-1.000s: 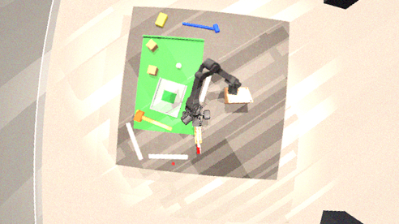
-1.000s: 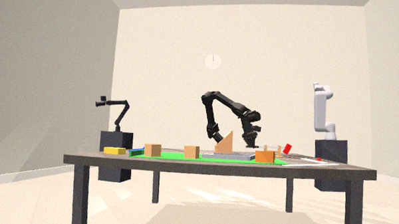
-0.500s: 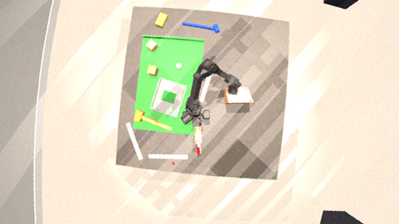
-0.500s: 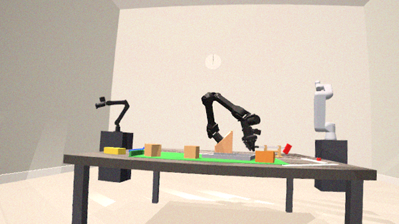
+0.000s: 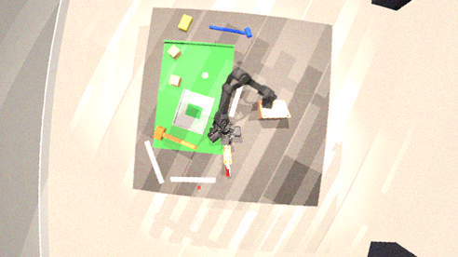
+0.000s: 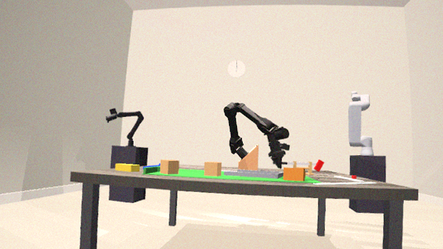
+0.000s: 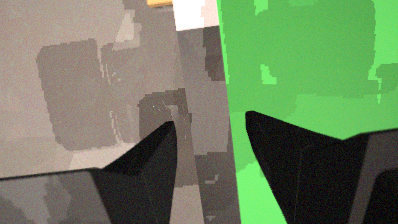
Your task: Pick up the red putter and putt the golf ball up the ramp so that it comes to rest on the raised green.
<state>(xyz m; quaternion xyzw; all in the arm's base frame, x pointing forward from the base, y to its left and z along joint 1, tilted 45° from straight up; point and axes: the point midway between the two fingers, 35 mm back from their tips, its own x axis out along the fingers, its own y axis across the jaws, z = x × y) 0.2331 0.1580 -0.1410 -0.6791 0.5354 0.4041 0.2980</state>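
My gripper tip is now 110 mm to the right of the red putter, 30 mm below it and 30 mm past it. The rest, counted from my gripper tip: green mat 250 mm ahead, 230 mm to the right, 30 mm below; then blue putter 710 mm to the right, 60 mm ahead, 20 mm below; then white golf ball 370 mm to the right, 190 mm ahead, 10 mm below.
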